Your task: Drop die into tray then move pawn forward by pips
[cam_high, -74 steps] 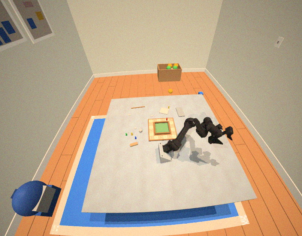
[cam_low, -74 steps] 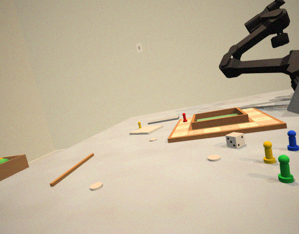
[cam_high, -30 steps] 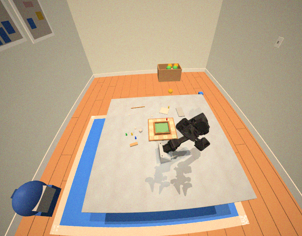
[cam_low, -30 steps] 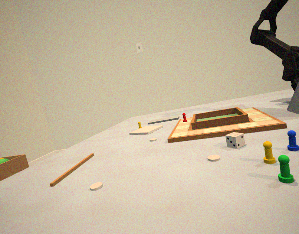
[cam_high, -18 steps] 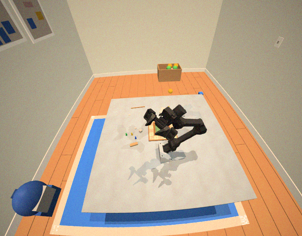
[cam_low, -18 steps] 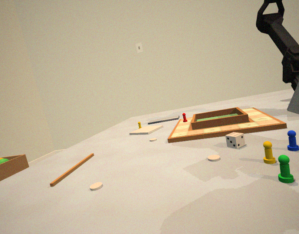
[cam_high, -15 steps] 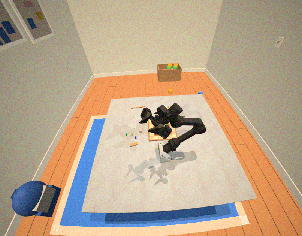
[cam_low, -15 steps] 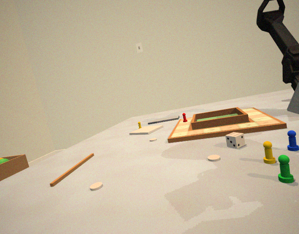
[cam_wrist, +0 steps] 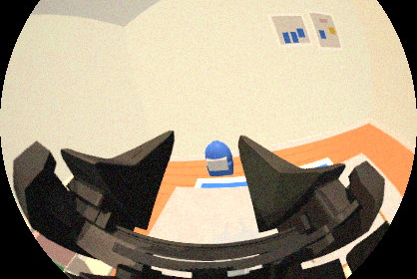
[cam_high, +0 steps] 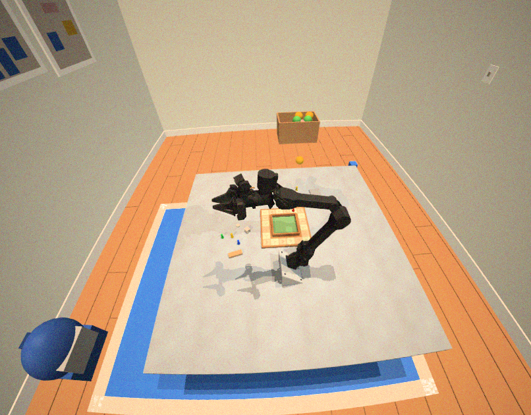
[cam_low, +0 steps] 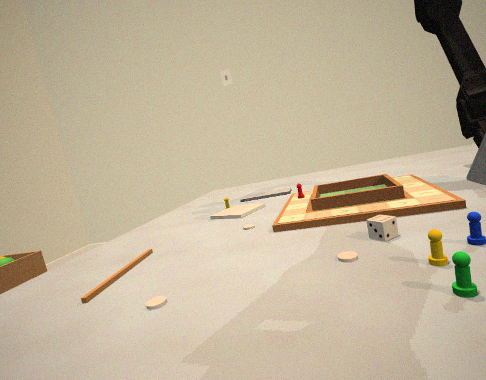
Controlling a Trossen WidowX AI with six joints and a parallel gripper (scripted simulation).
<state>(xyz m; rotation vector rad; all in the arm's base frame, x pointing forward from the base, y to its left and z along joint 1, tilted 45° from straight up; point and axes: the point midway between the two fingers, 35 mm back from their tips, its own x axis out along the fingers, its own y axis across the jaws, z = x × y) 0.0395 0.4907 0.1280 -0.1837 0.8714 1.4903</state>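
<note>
Right now the white die is 480 mm below my gripper tip, 240 mm ahead of it and 80 mm to the right of it. From my gripper tip the other things lie so: red pawn: 470 mm below, 380 mm to the right, 360 mm ahead; blue pawn: 480 mm below, 160 mm ahead, 30 mm to the right; green pawn: 480 mm below, 220 mm ahead, 60 mm to the left.
</note>
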